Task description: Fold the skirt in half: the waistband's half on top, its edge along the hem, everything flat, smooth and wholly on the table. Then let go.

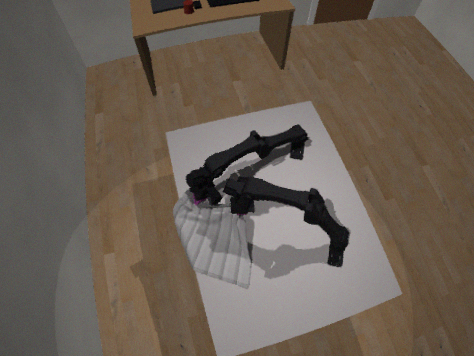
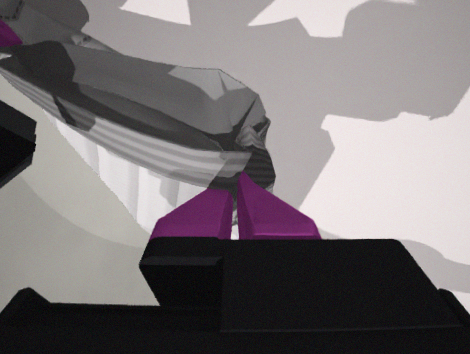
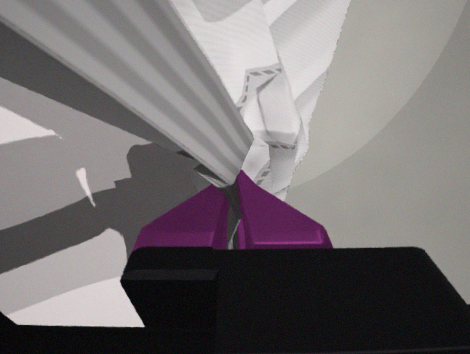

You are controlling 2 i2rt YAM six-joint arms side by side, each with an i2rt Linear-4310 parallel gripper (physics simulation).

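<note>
The pale pleated skirt [image 1: 220,250] lies by the left edge of the white table [image 1: 300,320], its pleats fanning down to the hem; its left side reaches past that edge. The ribbed waistband [image 2: 150,152] [image 3: 175,90] is lifted and stretches between the grippers. My left gripper [image 1: 242,214] [image 2: 235,176] is shut on the waistband at its right end, where the cloth bunches. My right gripper [image 1: 198,201] [image 3: 233,177] is shut on the waistband at its left end; folded, crumpled cloth with dashed stitching shows beside its fingers. The waistband's underside is partly hidden.
My right arm [image 1: 232,153] reaches across behind my left arm [image 1: 280,193], and their wrists are close together. Their shadows fall on the table. A wooden desk [image 1: 215,21] with a red cup [image 1: 188,7] stands at the back. Wooden floor surrounds the white table.
</note>
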